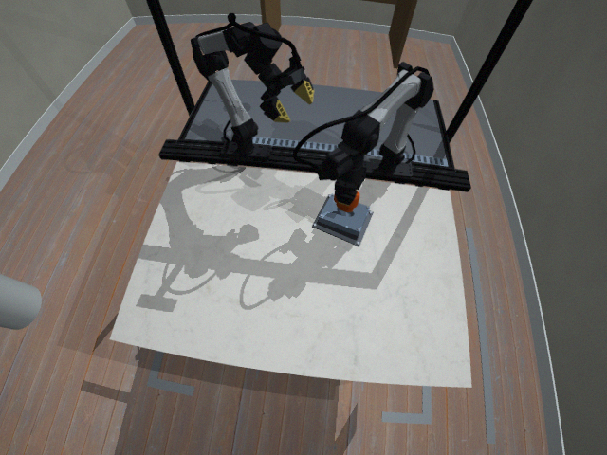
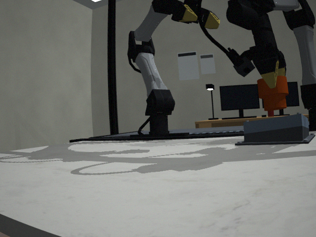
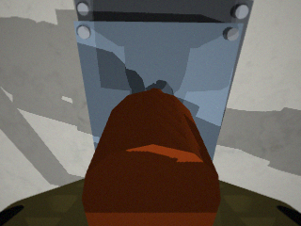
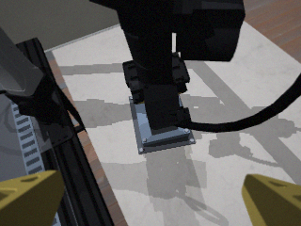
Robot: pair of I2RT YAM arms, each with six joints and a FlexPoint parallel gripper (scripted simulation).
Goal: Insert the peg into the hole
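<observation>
The blue-grey plate is 1 cm ahead of my left hand and 9 cm below it. Also, from my left hand: orange stepped peg (2 cm below).
</observation>
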